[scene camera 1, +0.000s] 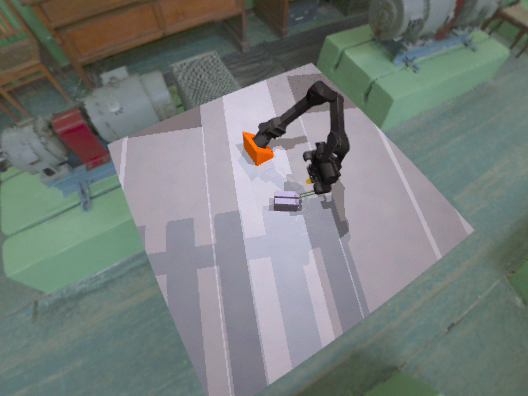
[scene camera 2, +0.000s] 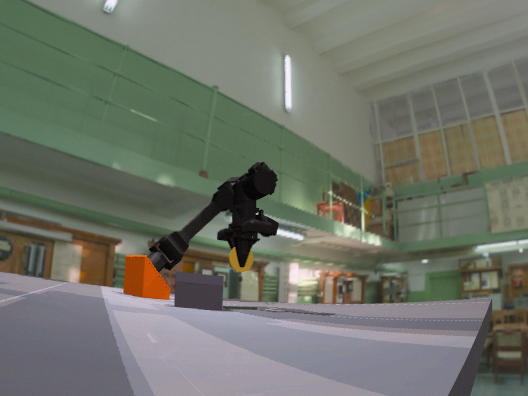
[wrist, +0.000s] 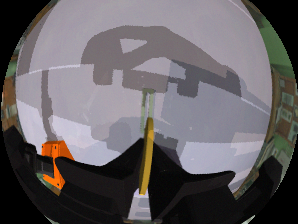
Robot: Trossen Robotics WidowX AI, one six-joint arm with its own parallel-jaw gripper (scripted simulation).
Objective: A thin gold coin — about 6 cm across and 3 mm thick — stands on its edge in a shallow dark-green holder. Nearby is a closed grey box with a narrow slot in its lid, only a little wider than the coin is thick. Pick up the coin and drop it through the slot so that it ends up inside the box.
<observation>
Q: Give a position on a gold coin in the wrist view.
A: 147, 154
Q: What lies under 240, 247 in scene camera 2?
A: My gripper.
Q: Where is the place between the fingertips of my gripper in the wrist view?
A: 145, 142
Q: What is my gripper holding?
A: A gold coin.
</observation>
